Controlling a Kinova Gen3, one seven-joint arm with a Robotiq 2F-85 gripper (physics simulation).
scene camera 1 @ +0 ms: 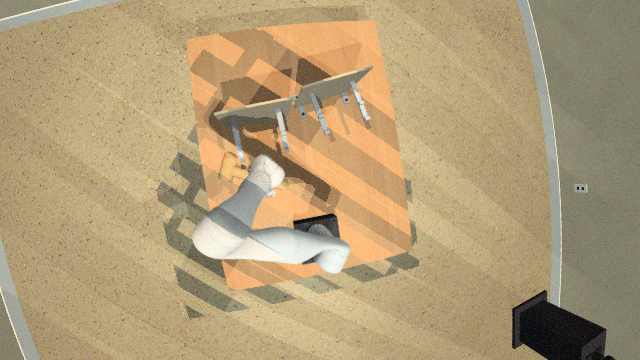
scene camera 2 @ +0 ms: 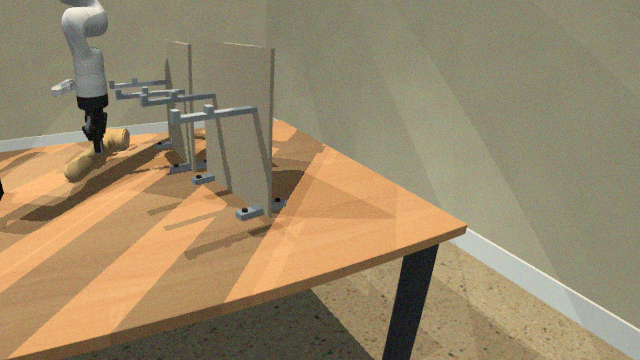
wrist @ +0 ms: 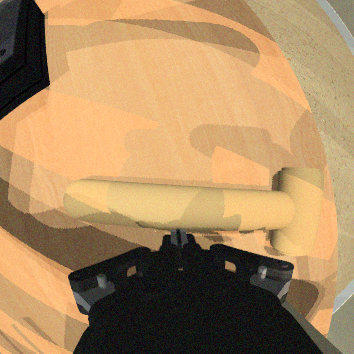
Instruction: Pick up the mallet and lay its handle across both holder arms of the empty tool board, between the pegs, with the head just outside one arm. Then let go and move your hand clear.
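Places are measured from the arm's base along level axes (x right, y ahead, z up), in centimetres.
Where they show: gripper, between the fingertips: [scene camera 2: 99, 153] [wrist: 177, 238].
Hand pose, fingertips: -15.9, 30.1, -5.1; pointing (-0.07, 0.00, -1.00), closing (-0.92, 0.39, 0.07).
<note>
Each offset is from my fingertips to the top centre of the thing, as dx, dy, dz. Level surfaces: height alone.
The tan wooden mallet {-3.7, -1.2, +2.5} [scene camera 1: 228, 170] [scene camera 2: 83, 163] [wrist: 175, 205] lies flat on the table, near its left edge. Its head {-14.0, +4.4, +2.5} [wrist: 301, 211] points to the table's left side. My gripper [scene camera 2: 97, 147] [wrist: 177, 238] is shut and empty. It hangs straight down with its closed fingertips low against the side of the handle's middle. In scene camera 1 the wrist hides the fingers and most of the handle. Two upright tool boards stand behind: the left one [scene camera 1: 255, 108] [scene camera 2: 178, 89] and the right one [scene camera 1: 333, 85] [scene camera 2: 243, 134]. Each has two grey holder arms, and nothing lies on them.
The left board's arms [scene camera 1: 238, 145] [scene camera 1: 282, 132] reach out just behind the mallet. The wooden table {dz -3.5} [scene camera 1: 358, 178] [scene camera 2: 313, 232] carries the robot's black base [scene camera 1: 318, 222] [wrist: 17, 53] at the front. A black box [scene camera 1: 557, 331] stands on the floor, lower right.
</note>
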